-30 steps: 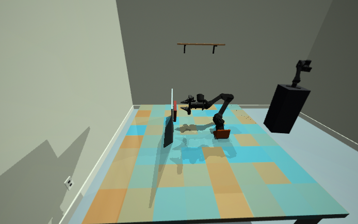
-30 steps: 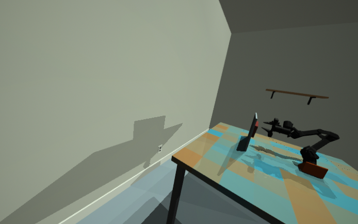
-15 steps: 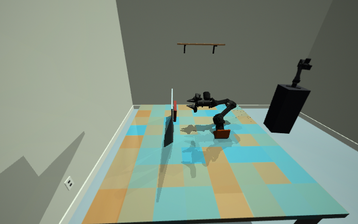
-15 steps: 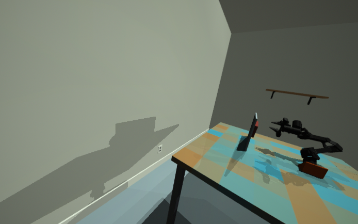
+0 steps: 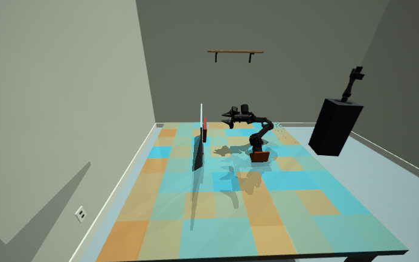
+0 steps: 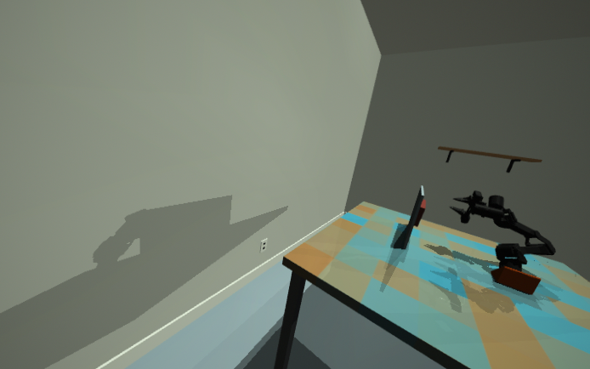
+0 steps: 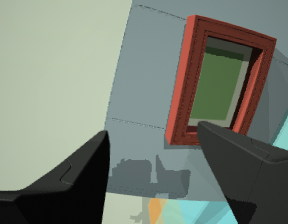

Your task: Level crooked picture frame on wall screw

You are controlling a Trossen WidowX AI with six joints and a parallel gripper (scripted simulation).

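Right now my gripper tip is 140 mm short of the picture frame and 110 mm above it. The rest, counted from my gripper tip: wall panel (150 mm ahead, 10 mm to the left, 120 mm below).
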